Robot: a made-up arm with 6 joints.
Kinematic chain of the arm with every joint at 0, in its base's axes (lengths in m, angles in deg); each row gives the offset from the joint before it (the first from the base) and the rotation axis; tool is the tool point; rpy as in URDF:
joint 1: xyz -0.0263 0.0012 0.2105 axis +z
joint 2: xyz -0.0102 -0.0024 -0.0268 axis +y
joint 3: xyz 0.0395 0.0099 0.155 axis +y
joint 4: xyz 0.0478 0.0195 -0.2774 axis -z
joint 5: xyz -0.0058 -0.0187 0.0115 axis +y
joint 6: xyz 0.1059 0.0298 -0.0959 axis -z
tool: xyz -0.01 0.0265 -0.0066 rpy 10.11 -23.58 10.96
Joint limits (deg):
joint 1: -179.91..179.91
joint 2: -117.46..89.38
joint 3: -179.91..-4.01
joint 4: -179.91..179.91
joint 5: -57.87..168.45
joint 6: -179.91..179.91
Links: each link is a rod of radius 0.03 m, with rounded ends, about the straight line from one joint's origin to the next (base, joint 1, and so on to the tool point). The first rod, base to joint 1, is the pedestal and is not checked.
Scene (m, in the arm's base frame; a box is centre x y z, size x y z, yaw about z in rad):
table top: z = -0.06
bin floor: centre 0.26 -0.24 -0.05 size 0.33 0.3 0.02 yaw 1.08
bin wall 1: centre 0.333 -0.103 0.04 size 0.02 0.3 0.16 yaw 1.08
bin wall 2: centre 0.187 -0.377 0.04 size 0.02 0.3 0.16 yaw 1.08
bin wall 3: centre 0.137 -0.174 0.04 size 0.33 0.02 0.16 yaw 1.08
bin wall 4: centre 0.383 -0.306 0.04 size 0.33 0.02 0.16 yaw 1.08
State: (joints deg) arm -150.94 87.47 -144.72 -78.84 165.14 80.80
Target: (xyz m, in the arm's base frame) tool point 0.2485 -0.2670 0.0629
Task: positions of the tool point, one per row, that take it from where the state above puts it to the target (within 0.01 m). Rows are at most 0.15 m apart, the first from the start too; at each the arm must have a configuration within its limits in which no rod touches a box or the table.
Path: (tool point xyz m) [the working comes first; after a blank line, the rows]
Joints at the target: -36.87 74.07 -159.07 -36.12 150.12 74.14
Straight joint move there: touches bin wall 2, bin wall 3.

1: -0.3478 -0.1350 0.0879
2: -0.3071 -0.2190 0.1416
3: -0.2414 -0.2835 0.1964
4: -0.1600 -0.3211 0.2514
5: -0.0617 -0.3548 0.2371
6: 0.0457 -0.3583 0.2240
7: 0.1526 -0.3288 0.2125
8: 0.2485 -0.2670 0.2028
9: 0.2534 -0.2711 0.1336
10: 0.2485 -0.2670 0.0629

